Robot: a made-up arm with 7 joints.
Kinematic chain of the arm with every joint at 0, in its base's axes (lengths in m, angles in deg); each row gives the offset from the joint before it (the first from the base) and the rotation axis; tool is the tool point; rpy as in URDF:
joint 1: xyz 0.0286 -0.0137 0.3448 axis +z
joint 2: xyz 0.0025 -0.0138 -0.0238 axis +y
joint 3: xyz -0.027 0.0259 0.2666 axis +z
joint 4: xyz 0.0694 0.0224 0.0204 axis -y
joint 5: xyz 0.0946 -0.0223 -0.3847 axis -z
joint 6: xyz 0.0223 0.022 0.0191 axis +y
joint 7: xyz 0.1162 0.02 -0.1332 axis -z
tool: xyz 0.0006 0.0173 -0.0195 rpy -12.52 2.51 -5
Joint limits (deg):
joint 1: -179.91..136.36
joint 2: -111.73..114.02
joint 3: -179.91..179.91
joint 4: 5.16..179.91
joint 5: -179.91..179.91
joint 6: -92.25..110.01
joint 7: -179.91..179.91
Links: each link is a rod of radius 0.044 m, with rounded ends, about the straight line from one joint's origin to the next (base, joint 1, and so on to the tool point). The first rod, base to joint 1, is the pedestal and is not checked.
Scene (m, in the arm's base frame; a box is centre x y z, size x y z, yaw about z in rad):
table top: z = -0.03
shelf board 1: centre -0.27 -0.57 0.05 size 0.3 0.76 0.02 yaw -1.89
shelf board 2: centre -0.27 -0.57 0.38 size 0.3 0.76 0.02 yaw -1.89
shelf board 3: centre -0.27 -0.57 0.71 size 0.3 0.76 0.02 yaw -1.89
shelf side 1: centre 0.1 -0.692 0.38 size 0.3 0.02 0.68 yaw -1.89
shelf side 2: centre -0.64 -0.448 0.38 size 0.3 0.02 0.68 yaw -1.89
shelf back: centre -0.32 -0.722 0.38 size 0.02 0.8 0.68 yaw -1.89
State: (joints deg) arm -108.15 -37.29 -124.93 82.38 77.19 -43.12 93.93
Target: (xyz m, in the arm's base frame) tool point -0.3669 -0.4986 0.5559
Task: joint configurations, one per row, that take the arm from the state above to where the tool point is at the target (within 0.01 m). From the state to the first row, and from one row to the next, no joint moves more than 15 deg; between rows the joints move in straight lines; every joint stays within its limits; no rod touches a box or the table.
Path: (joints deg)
1: -98.67 -36.61 -110.99 76.96 79.28 -47.67 94.15
2: -89.20 -35.93 -97.05 71.53 81.37 -52.22 94.37
3: -79.72 -35.25 -83.11 66.11 83.46 -56.77 94.59
4: -70.24 -34.58 -69.16 60.69 85.55 -61.32 94.81
5: -60.76 -33.90 -55.22 55.26 87.63 -65.87 95.03
6: -51.29 -33.22 -41.28 49.84 89.72 -70.42 95.25
7: -46.60 -30.60 -48.61 52.97 84.92 -57.71 94.75
8: -41.92 -27.98 -55.93 56.11 80.11 -45.00 94.26
9: -37.23 -25.36 -63.26 59.24 75.30 -32.29 93.76
10: -32.54 -22.74 -70.59 62.37 70.49 -19.58 93.26
11: -27.86 -20.12 -77.91 65.51 65.69 -6.87 92.76

